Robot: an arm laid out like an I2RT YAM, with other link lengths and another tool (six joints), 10 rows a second.
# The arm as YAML. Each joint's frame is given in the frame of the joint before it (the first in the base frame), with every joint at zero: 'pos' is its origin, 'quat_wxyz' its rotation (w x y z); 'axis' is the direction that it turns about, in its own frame. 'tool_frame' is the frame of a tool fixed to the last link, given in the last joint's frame.
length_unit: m
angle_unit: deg
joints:
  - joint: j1
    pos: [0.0, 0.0, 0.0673]
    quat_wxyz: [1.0, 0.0, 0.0, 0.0]
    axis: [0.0, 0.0, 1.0]
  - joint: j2
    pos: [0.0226, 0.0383, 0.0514]
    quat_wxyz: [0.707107, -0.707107, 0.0, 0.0]
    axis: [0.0, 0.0, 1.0]
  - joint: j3
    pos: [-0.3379, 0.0, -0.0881]
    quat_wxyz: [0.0, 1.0, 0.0, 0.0]
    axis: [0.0, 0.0, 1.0]
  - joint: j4
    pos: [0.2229, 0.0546, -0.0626]
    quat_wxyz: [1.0, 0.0, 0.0, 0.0]
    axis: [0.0, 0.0, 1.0]
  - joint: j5
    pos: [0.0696, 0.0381, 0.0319]
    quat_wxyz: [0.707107, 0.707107, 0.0, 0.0]
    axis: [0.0, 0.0, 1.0]
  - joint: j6
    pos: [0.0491, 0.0, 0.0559]
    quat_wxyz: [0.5, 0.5, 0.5, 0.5]
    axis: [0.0, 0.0, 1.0]
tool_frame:
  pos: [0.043, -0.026, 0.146]
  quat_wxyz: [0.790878, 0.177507, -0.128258, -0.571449]
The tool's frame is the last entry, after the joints.
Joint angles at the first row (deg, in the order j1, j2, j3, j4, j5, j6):
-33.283, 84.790, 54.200, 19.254, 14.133, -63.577
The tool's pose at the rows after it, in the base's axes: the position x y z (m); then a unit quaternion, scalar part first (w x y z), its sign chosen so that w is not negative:
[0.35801 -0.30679 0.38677 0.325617 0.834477 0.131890 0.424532]
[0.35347 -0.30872 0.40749 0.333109 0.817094 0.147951 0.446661]
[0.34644 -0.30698 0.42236 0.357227 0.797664 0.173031 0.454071]
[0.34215 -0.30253 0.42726 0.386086 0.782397 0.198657 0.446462]
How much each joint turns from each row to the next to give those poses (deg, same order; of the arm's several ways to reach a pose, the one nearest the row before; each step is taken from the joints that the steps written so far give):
-1.493, -0.982, -2.168, 6.303, -3.247, -4.775
-2.541, -0.698, 1.103, 1.329, -4.783, -0.402
-2.325, -0.702, -1.002, 3.972, -3.993, -2.640
-1.276, -0.240, -2.118, 4.726, -2.243, -3.791

